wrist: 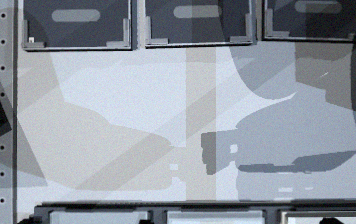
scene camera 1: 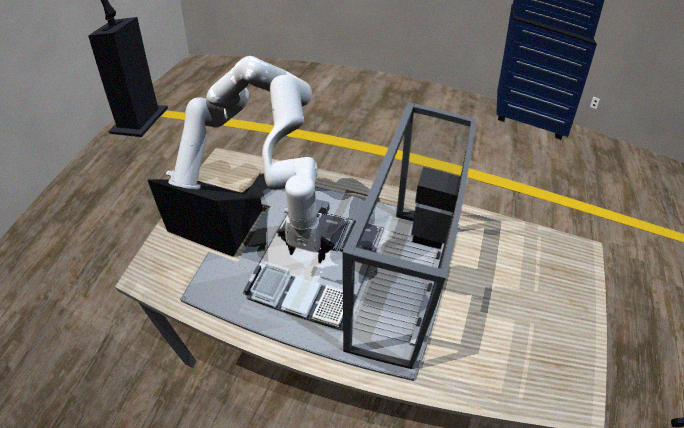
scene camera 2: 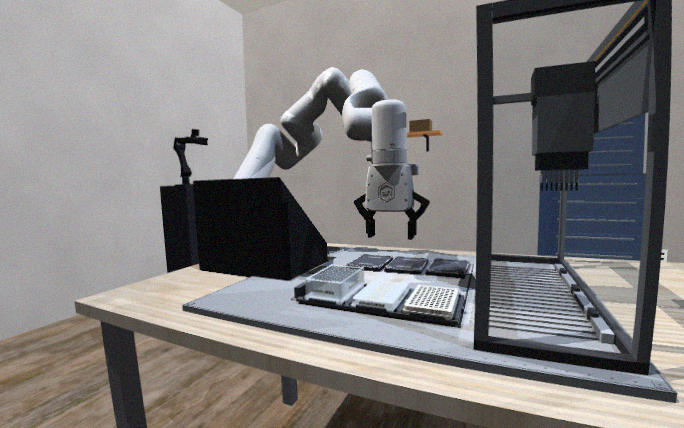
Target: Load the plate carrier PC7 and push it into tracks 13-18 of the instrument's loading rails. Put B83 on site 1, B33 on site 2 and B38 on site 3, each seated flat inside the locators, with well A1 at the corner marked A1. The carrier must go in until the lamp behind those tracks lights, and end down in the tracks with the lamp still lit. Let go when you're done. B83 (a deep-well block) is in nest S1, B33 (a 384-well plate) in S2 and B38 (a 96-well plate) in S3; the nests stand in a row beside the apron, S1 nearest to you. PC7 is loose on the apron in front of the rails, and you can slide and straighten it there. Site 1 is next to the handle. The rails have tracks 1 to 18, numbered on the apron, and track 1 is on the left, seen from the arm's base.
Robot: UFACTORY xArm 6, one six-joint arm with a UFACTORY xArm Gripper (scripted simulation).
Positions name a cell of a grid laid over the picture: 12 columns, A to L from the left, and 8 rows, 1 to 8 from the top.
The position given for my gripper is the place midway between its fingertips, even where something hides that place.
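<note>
My gripper (scene camera 2: G5), (scene camera 1: F5). Dark carrier PC7 (scene camera 2: F6). Deep-well block B83 (scene camera 2: F6), (scene camera 1: E6).
</note>
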